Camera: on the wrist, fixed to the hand. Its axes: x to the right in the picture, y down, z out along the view.
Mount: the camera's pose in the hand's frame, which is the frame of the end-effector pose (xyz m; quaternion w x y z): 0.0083 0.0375 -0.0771 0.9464 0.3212 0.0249 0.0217
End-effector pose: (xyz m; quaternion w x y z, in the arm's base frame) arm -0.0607 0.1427 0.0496 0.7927 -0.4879 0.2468 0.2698
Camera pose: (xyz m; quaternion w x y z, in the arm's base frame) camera -0.0896 0.0885 -0.0108 0.8949 -0.2085 0.3505 0.1811
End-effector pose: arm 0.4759 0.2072 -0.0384 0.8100 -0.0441 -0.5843 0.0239
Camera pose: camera 0.5521 0.2419 -0.0584 0.7948 0.2052 -0.5242 0.2268
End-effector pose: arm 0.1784 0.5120 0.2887 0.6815 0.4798 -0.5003 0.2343
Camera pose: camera 0.1869 0.5953 0.3090 0.4983 0.6564 -0.3917 0.4092
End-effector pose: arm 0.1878 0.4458 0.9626 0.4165 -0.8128 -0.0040 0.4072
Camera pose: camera 0.2322 0.3722 0.9564 0.6466 -0.6457 0.1550 0.3755
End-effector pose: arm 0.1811 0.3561 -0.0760 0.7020 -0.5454 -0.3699 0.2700
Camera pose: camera 0.2496 0.3287 -0.1205 0.8429 -0.3054 -0.2340 0.3760
